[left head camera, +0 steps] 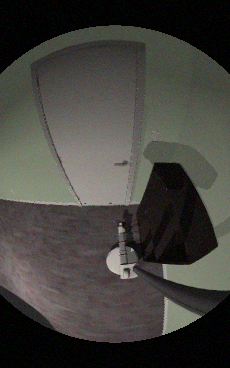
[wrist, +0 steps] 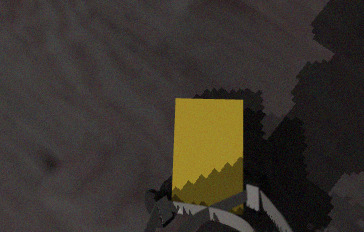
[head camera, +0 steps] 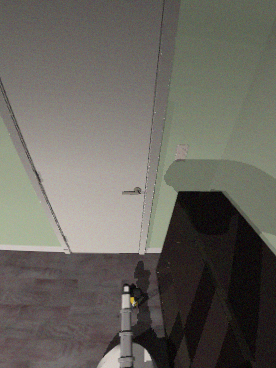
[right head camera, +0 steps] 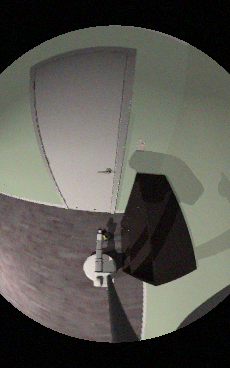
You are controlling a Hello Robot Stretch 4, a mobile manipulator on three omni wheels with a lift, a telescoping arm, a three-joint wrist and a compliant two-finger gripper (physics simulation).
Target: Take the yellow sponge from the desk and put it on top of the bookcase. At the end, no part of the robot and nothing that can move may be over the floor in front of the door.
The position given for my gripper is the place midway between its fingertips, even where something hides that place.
I see my gripper [wrist: 205,188], a yellow sponge [wrist: 208,135], a white door [head camera: 91,91] and a dark bookcase [head camera: 231,249].
The white door is seen too in the left head camera view [left head camera: 89,98] and in the right head camera view [right head camera: 79,100]. The dark bookcase is seen too in the left head camera view [left head camera: 194,235] and in the right head camera view [right head camera: 172,254].
